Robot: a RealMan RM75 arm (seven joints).
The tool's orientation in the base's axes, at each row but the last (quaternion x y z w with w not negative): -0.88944, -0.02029, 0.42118, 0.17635; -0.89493, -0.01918, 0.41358, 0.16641; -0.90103, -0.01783, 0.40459, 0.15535; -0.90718, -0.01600, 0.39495, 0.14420; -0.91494, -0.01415, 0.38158, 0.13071; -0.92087, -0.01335, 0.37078, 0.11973; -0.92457, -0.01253, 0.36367, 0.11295; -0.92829, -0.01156, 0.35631, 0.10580
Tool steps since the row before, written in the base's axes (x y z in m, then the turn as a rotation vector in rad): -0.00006, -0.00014, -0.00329, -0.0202, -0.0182, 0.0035; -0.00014, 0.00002, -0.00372, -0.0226, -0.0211, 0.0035; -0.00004, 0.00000, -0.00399, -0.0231, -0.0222, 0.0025; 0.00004, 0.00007, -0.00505, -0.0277, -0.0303, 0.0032; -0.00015, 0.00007, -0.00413, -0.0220, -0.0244, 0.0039; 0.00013, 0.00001, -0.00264, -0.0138, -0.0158, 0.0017; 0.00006, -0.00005, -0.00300, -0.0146, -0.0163, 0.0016; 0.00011, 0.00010, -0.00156, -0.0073, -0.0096, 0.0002
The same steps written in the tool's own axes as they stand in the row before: 0.00238, 0.00123, 0.00192, -0.0190, 0.0182, 0.0078; 0.00264, 0.00116, 0.00235, -0.0210, 0.0212, 0.0088; 0.00286, 0.00118, 0.00252, -0.0208, 0.0225, 0.0095; 0.00363, 0.00131, 0.00325, -0.0257, 0.0305, 0.0104; 0.00277, 0.00098, 0.00291, -0.0214, 0.0242, 0.0072; 0.00189, 0.00059, 0.00175, -0.0129, 0.0158, 0.0050; 0.00205, 0.00070, 0.00208, -0.0135, 0.0164, 0.0055; 0.00112, 0.00022, 0.00107, -0.0065, 0.0097, 0.0029
